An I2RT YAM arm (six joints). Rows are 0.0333 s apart.
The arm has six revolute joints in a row. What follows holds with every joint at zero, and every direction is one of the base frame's. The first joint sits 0.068 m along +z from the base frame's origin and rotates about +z. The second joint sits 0.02 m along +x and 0.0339 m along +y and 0.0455 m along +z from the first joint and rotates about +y. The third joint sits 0.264 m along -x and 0.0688 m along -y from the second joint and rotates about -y. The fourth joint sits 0.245 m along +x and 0.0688 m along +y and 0.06 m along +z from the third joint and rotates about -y. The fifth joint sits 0.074 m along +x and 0.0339 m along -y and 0.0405 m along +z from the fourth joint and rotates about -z. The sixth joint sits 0.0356 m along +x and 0.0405 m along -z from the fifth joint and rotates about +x. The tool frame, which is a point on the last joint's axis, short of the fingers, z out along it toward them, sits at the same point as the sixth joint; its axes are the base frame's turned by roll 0, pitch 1.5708 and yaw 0 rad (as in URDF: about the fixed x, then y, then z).
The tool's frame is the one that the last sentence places.
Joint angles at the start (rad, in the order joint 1, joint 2, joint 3, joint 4, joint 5, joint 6):
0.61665, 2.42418, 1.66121, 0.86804, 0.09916, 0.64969
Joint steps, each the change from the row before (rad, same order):
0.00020, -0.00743, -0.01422, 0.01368, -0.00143, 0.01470
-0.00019, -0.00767, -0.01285, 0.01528, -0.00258, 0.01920
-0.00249, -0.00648, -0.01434, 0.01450, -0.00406, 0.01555
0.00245, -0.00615, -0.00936, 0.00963, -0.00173, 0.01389
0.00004, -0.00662, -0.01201, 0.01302, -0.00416, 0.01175
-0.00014, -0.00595, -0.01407, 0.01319, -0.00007, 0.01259
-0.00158, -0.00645, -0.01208, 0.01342, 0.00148, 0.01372
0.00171, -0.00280, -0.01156, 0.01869, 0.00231, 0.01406
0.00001, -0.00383, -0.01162, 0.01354, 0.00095, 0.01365
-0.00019, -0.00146, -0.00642, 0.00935, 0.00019, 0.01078
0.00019, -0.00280, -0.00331, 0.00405, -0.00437, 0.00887
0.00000, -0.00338, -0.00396, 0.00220, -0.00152, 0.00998
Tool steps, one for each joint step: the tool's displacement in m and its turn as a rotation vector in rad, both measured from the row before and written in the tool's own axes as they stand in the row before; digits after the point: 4 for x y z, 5 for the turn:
-0.0008, 0.0005, -0.0021, -0.00548, -0.00443, 0.01540
-0.0015, 0.0009, -0.0019, -0.00814, -0.00636, 0.02015
-0.0013, -0.0007, -0.0021, -0.00546, -0.00410, 0.01586
-0.0003, 0.0019, -0.0015, -0.00729, -0.00214, 0.01479
-0.0009, 0.0008, -0.0019, -0.00817, -0.00295, 0.01242
-0.0004, 0.0000, -0.0022, -0.00332, -0.00381, 0.01300
-0.0016, 0.0000, -0.0018, -0.00303, -0.00778, 0.01415
0.0004, 0.0005, -0.0020, -0.00633, -0.00759, 0.01520
-0.0001, -0.0001, -0.0019, -0.00332, -0.00476, 0.01416
-0.0001, -0.0002, -0.0011, -0.00282, -0.00336, 0.01114
-0.0005, 0.0008, -0.0005, -0.00571, 0.00078, 0.00921
-0.0006, 0.0006, -0.0006, -0.00222, -0.00003, 0.01012

